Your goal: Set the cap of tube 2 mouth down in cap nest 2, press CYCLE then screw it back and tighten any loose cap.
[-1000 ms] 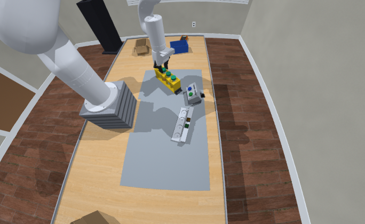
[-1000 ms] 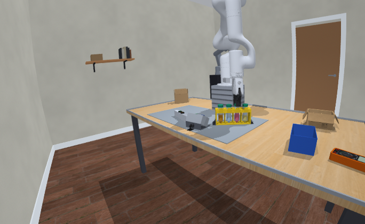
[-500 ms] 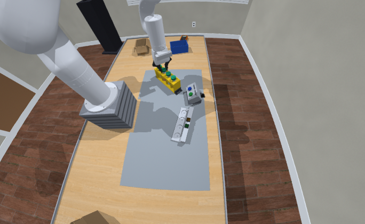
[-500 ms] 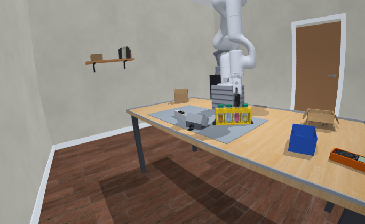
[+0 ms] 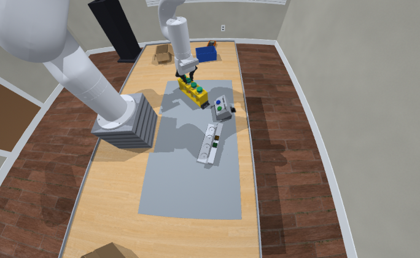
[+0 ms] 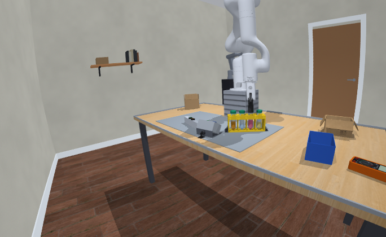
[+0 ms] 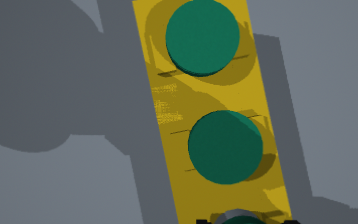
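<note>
Right now my hand is 10 mm above the green cap. Also, from my hand: green key (210 mm ahead, 140 mm to the right, 60 mm below); then key housing (220 mm ahead, 110 mm to the right, 80 mm below); then blue key (200 mm ahead, 90 mm to the right, 60 mm below).
</note>
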